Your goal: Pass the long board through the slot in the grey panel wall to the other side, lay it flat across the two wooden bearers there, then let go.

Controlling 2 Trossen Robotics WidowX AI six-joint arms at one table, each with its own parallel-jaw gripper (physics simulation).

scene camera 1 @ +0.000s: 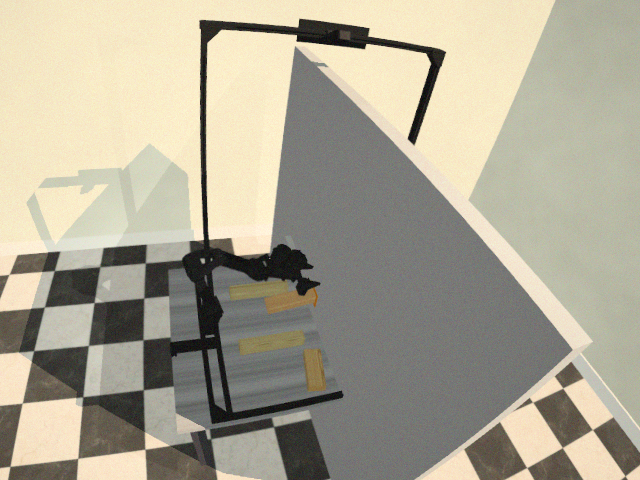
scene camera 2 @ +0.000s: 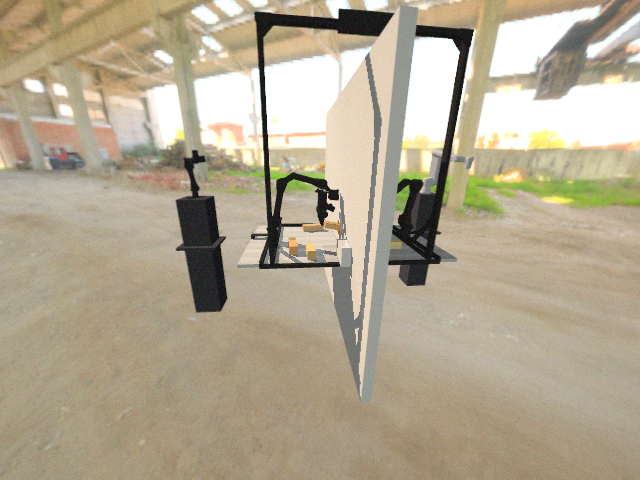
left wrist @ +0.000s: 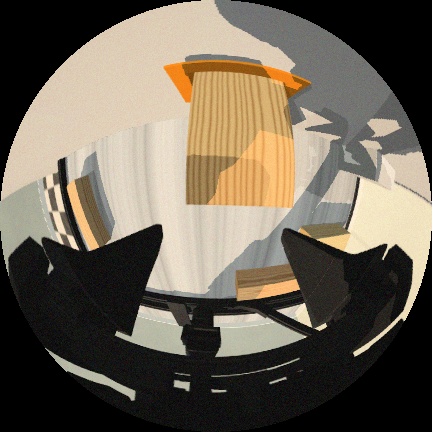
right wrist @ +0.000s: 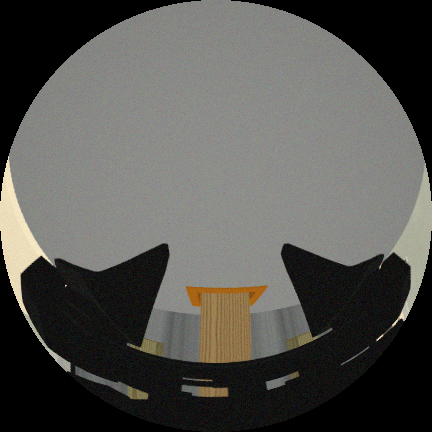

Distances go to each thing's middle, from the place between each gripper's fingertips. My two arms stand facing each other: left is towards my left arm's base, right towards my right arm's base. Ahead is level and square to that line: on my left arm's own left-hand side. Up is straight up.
Right now my right hand is 10 cm above the orange-framed slot (left wrist: 181,73), 3 cm to the right of it and 1 cm short of it.
Now: left hand 1 cm past the orange-framed slot, 14 cm to the left of it and 2 cm above it.
